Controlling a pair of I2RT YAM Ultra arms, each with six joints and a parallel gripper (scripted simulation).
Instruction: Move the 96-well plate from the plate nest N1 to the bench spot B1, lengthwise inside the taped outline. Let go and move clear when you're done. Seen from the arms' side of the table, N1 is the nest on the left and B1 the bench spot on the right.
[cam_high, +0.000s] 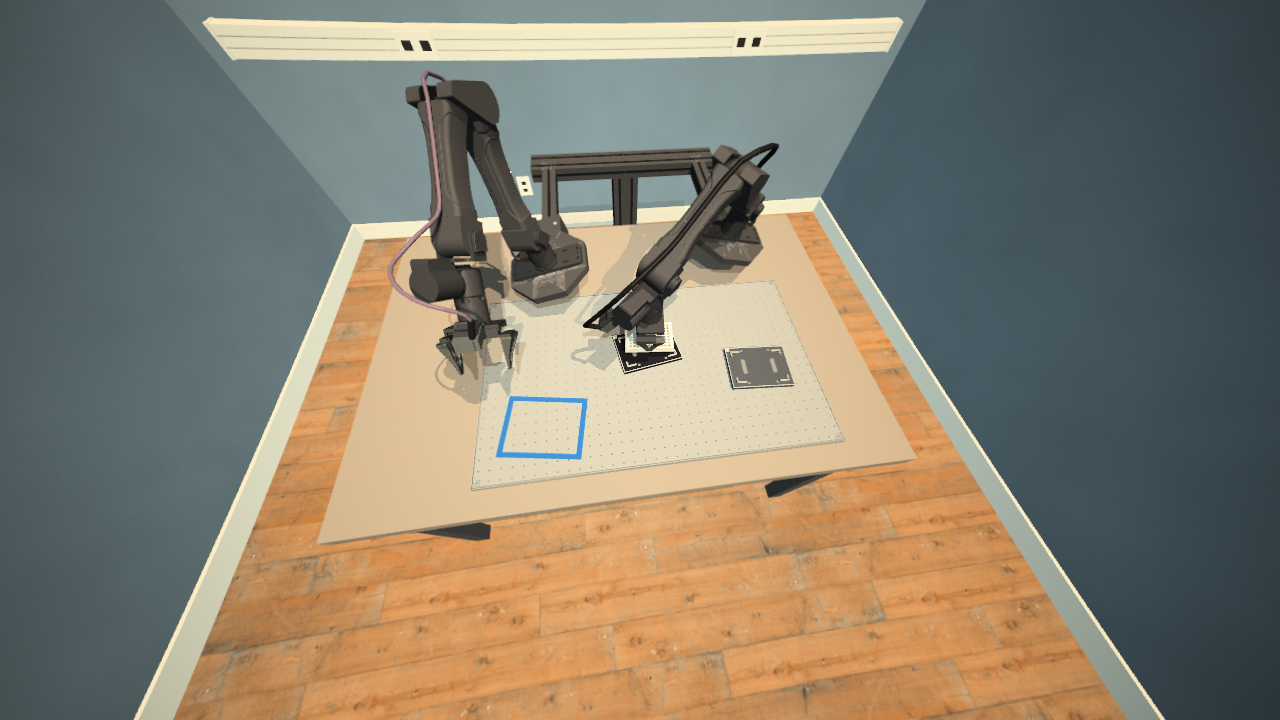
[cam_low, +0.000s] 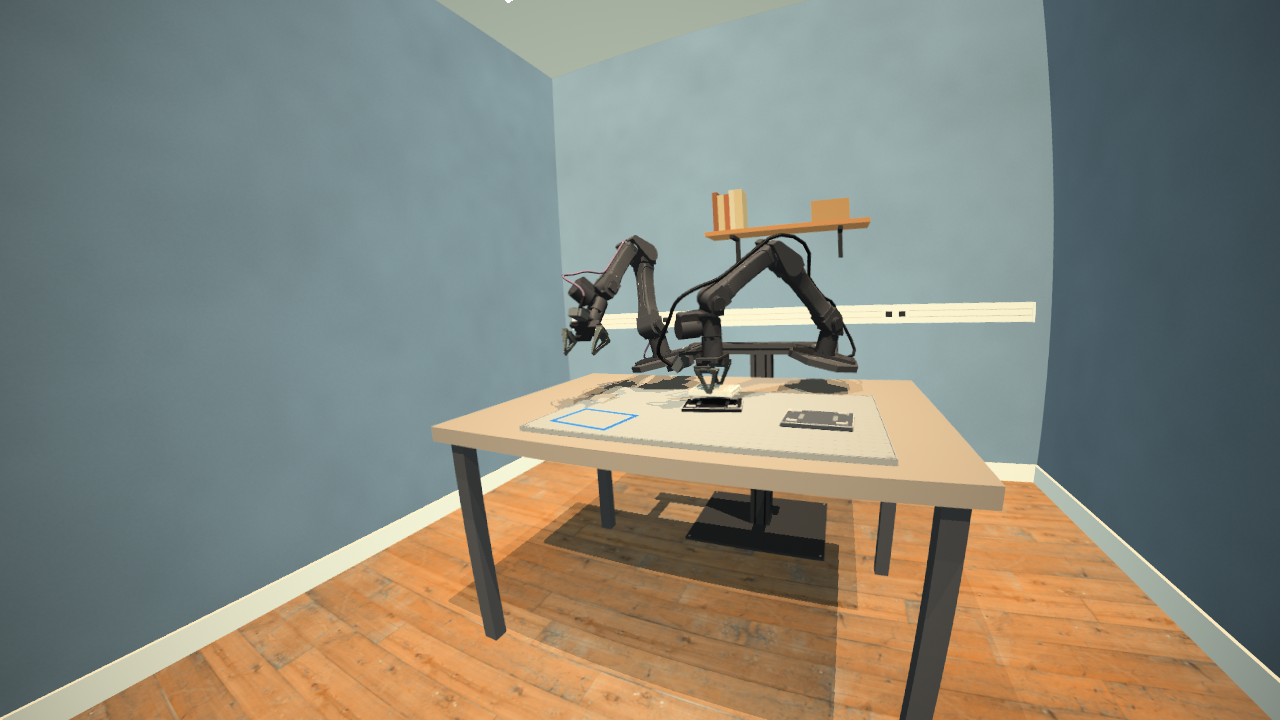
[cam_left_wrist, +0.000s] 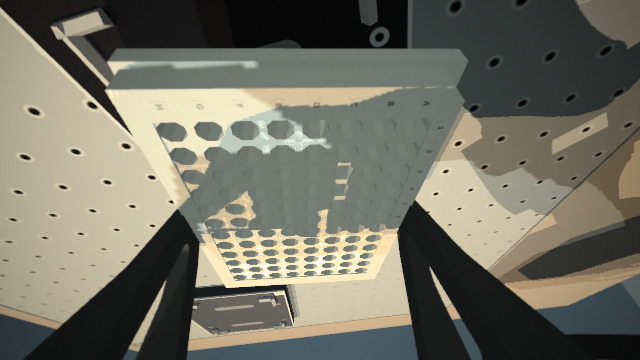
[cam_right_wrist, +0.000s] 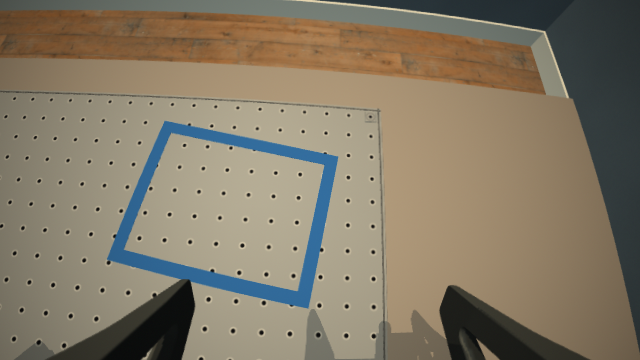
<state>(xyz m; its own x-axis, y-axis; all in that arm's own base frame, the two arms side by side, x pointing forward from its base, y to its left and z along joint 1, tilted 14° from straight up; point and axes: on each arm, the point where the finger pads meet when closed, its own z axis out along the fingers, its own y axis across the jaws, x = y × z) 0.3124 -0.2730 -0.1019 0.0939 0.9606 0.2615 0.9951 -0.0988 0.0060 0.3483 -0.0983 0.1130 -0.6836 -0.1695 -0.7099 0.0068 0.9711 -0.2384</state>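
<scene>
Now: the 96-well plate 10 mm below my left hand. Also, from my left hand: black plate nest (10 mm ahead, 50 mm below).
Right now the 96-well plate is 38 cm to the left of my right hand, 12 cm below it and 7 cm behind it. From my right hand the other things lie so: black plate nest: 37 cm to the left, 17 cm below, 6 cm behind.
</scene>
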